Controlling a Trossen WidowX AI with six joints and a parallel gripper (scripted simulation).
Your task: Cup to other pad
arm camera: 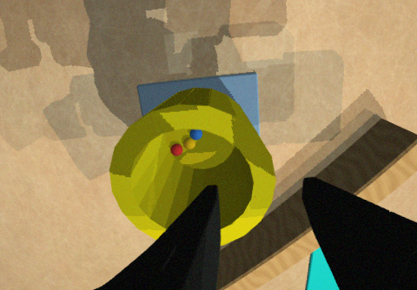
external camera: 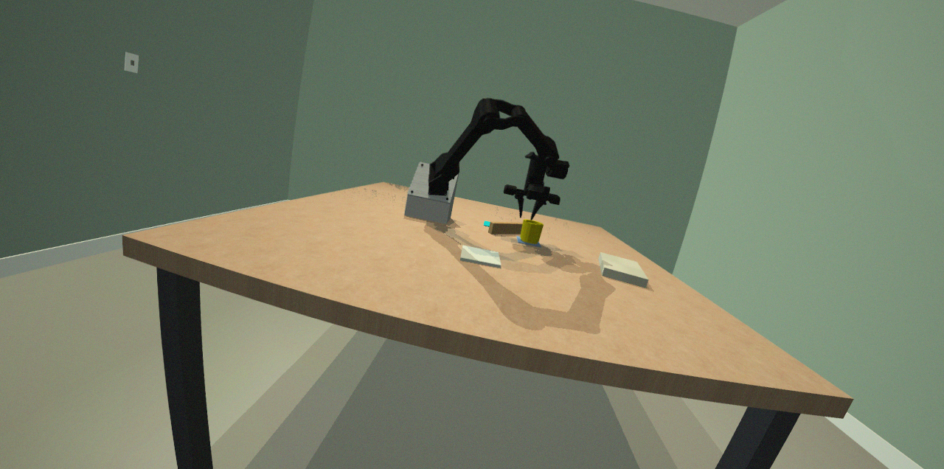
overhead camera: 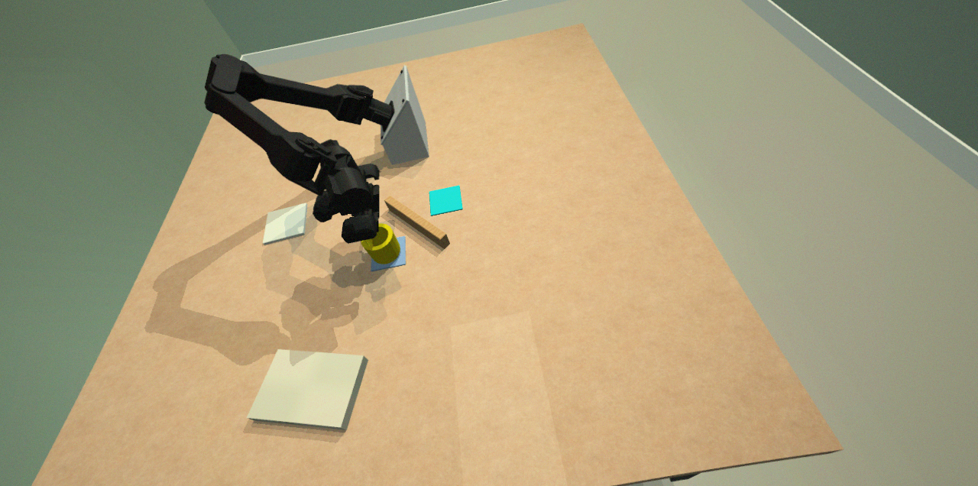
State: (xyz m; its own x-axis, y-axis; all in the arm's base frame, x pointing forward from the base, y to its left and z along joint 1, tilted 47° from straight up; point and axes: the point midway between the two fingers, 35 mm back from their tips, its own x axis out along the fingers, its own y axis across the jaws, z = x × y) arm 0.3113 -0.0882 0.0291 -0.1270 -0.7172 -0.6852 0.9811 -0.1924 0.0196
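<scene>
The yellow cup lies 20 mm ahead of my gripper tip and 40 mm below it. The rest, counted from my gripper tip: red marble 40 mm ahead, 60 mm below; wooden bar 20 mm behind, 80 mm to the left, 70 mm below; blue pad 30 mm ahead, 90 mm below.
</scene>
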